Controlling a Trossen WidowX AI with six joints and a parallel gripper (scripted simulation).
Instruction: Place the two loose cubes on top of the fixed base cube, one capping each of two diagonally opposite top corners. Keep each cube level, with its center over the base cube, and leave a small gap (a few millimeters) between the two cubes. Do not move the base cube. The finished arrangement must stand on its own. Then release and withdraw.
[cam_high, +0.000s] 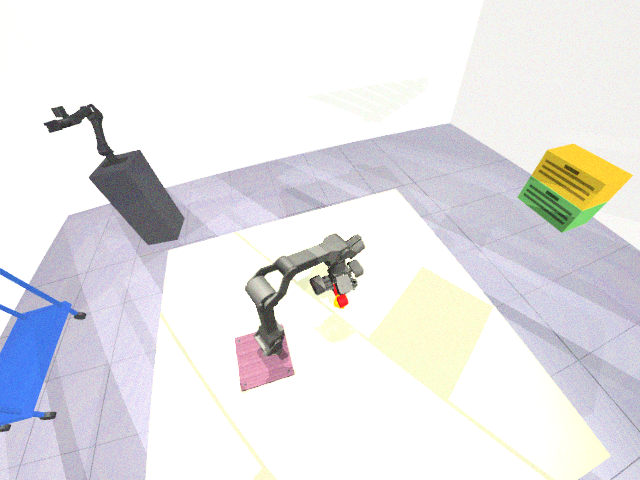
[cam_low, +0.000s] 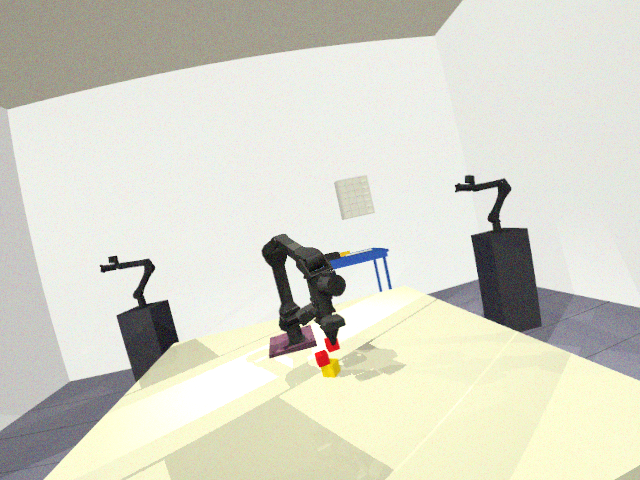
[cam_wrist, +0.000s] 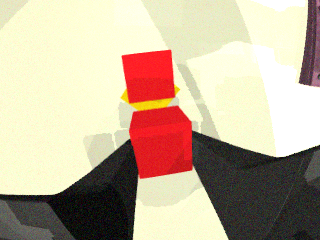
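Right now my gripper tip is 10 mm short of the yellow base cube, 20 mm to the left of it and 70 mm above it.
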